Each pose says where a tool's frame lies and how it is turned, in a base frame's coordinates. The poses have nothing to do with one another.
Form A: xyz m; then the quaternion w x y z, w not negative.
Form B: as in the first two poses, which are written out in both.
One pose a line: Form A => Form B
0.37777, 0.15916, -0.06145, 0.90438, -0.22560, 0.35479, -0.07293 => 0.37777, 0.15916, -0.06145, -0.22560, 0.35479, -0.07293, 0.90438
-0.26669, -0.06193, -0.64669, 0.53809, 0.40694, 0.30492, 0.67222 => -0.26669, -0.06193, -0.64669, 0.40694, 0.30492, 0.67222, 0.53809
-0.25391, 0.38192, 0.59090, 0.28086, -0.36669, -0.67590, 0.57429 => -0.25391, 0.38192, 0.59090, -0.36669, -0.67590, 0.57429, 0.28086
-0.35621, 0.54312, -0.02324, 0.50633, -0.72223, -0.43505, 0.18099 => -0.35621, 0.54312, -0.02324, -0.72223, -0.43505, 0.18099, 0.50633
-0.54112, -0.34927, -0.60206, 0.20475, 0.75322, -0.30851, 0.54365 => -0.54112, -0.34927, -0.60206, 0.75322, -0.30851, 0.54365, 0.20475
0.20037, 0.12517, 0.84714, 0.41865, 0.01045, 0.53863, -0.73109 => 0.20037, 0.12517, 0.84714, 0.01045, 0.53863, -0.73109, 0.41865
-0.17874, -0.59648, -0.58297, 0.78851, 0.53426, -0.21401, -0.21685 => -0.17874, -0.59648, -0.58297, 0.53426, -0.21401, -0.21685, 0.78851
